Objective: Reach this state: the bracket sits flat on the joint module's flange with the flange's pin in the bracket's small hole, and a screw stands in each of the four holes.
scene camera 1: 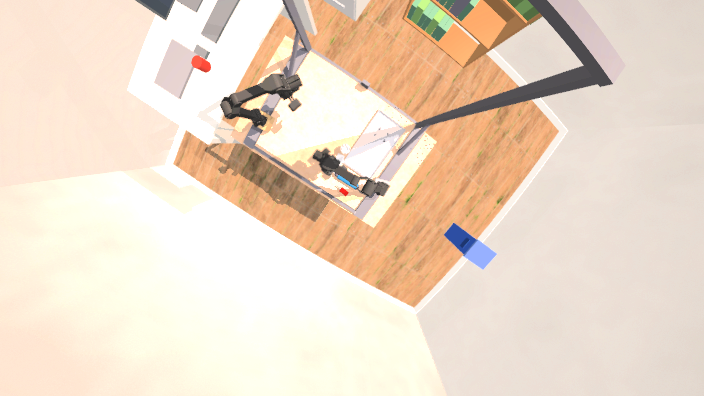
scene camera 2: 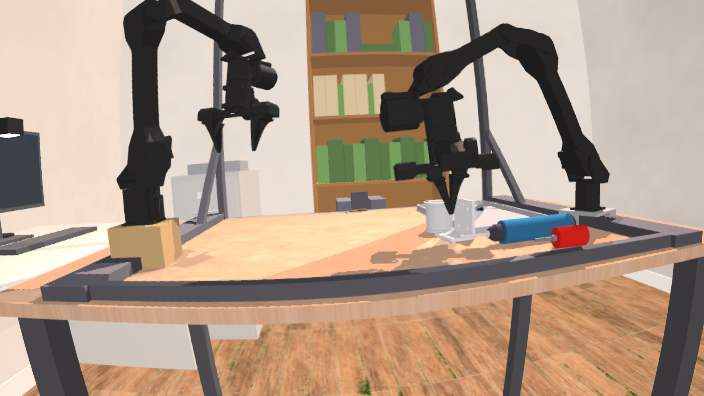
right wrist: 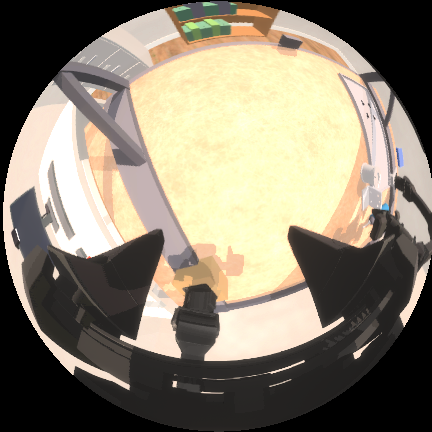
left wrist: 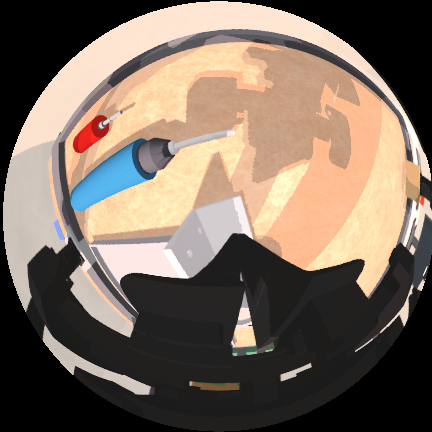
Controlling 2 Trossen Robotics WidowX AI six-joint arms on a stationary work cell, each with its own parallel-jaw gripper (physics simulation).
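Places are measured from the left arm's base along level axes (x ahead, y left, z up), in centimetres.
Pixels of known places: left gripper, fingertip midpoint: point(scene camera 2: 451, 214) point(right wrist: 371, 209) point(left wrist: 237, 238); right gripper, fingertip midpoint: point(scene camera 1: 289, 97) point(scene camera 2: 235, 151) point(right wrist: 227, 234); left arm's base, link origin: point(scene camera 1: 381, 186) point(scene camera 2: 587, 209) point(right wrist: 395, 180) point(left wrist: 75, 251); right arm's base, link origin: point(scene camera 1: 261, 120) point(scene camera 2: 144, 222) point(right wrist: 199, 292).
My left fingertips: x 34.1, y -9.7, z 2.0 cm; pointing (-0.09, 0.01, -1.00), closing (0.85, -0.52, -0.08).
Observation:
For each thing: its middle in the pictures, then the offset to it from my left fingertips.
- light grey L-shaped bracket, body centre: point(left wrist: 220, 253) point(scene camera 2: 455, 218) point(right wrist: 371, 200) dz -1.2, dx -2.2, dy -1.3 cm
- white cylindrical joint module, body centre: point(left wrist: 237, 301) point(scene camera 2: 439, 214) point(right wrist: 371, 174) point(scene camera 1: 345, 148) dz -1.5, dx -4.5, dy -9.2 cm
- pale tray, body centre: point(scene camera 2: 478, 213) point(right wrist: 375, 134) point(scene camera 1: 374, 146) dz -3.9, dx -22.4, dy -15.6 cm
- blue screwdriver, body centre: point(left wrist: 116, 173) point(scene camera 2: 521, 230) point(right wrist: 376, 215) point(scene camera 1: 343, 178) dz -2.7, dx -7.8, dy +10.4 cm
- smaller red screwdriver, body centre: point(left wrist: 96, 128) point(scene camera 2: 560, 237) point(scene camera 1: 341, 189) dz -3.0, dx -8.3, dy +18.5 cm
The light grey L-shaped bracket point(scene camera 2: 465, 220) point(left wrist: 189, 240) point(right wrist: 372, 197) rests on the table beside the white cylindrical joint module point(scene camera 2: 438, 218) point(right wrist: 369, 173) point(scene camera 1: 345, 149), one plate upright. The flange's holes and pin cannot be made out. Small dark screws point(scene camera 1: 385, 133) point(right wrist: 367, 115) are on the pale tray point(scene camera 1: 364, 161). My left gripper point(scene camera 2: 451, 212) point(left wrist: 237, 238) is shut and empty, its tips low by the bracket and the joint module; in the left wrist view its fingers cover part of the bracket. My right gripper point(scene camera 2: 236, 150) point(right wrist: 227, 234) is open and empty, high above the table.
A blue screwdriver point(scene camera 1: 347, 181) point(scene camera 2: 537, 228) point(left wrist: 112, 175) lies beside the bracket, its shaft toward it in scene camera 2. A smaller red screwdriver point(scene camera 1: 344, 191) point(scene camera 2: 570, 237) point(left wrist: 91, 134) lies nearer the front edge. A dark frame rail point(scene camera 2: 310, 286) runs along that edge.

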